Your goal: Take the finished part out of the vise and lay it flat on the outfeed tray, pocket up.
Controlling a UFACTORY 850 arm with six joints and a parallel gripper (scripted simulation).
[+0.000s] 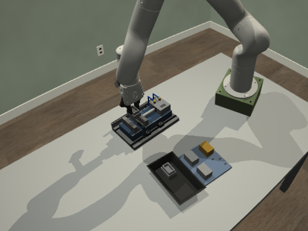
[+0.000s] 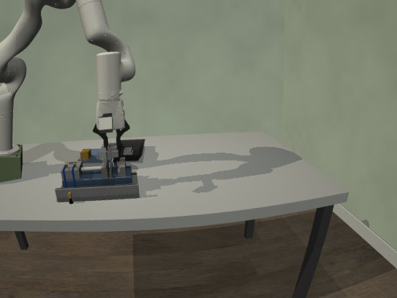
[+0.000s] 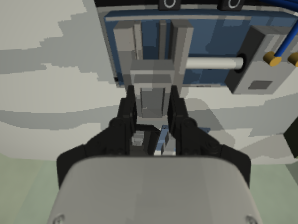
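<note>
The vise is 13 cm below my hand, 7 cm behind it and 1 cm to the left of it. Also, from my hand: brass block (35 cm to the left, 14 cm below, 12 cm behind); then blue plate (38 cm to the left, 16 cm below, 6 cm behind).
</note>
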